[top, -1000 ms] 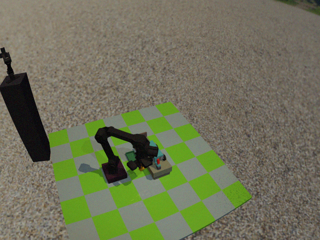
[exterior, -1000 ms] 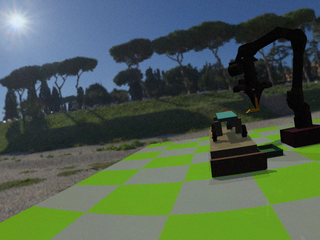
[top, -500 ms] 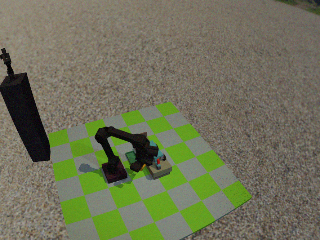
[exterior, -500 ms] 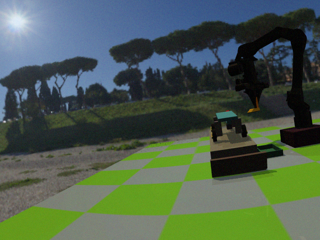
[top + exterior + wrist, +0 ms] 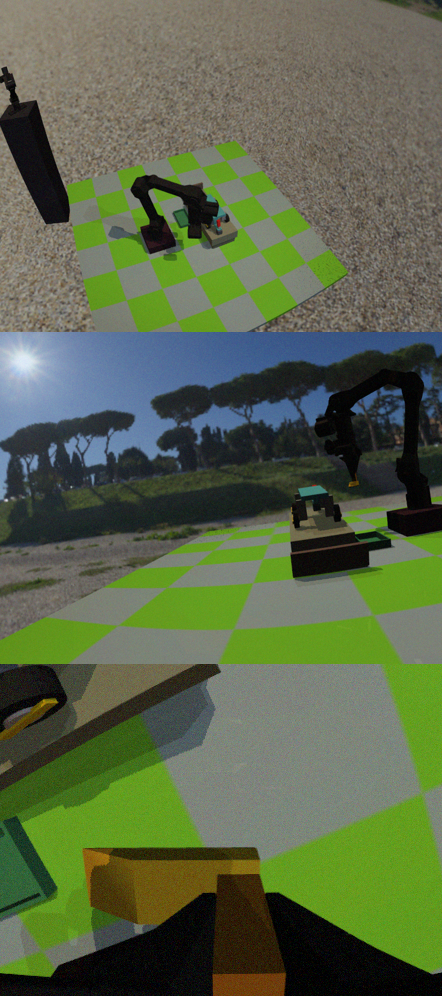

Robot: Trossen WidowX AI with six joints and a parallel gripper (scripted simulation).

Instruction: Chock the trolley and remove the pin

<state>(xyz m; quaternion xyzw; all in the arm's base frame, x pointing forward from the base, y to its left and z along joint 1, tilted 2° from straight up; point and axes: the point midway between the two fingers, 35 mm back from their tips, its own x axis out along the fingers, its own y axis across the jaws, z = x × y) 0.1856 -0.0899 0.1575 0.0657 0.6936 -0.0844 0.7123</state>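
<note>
Right now the yellow chock is 2 cm to the left of my gripper tip and 1 cm below it. From my gripper tip the other things lie so: teal trolley: 13 cm ahead, 16 cm to the left, 6 cm below; red-headed stop pin: 13 cm ahead, 4 cm to the left, 4 cm below; green tray: 2 cm behind, 23 cm to the left, 18 cm below.
</note>
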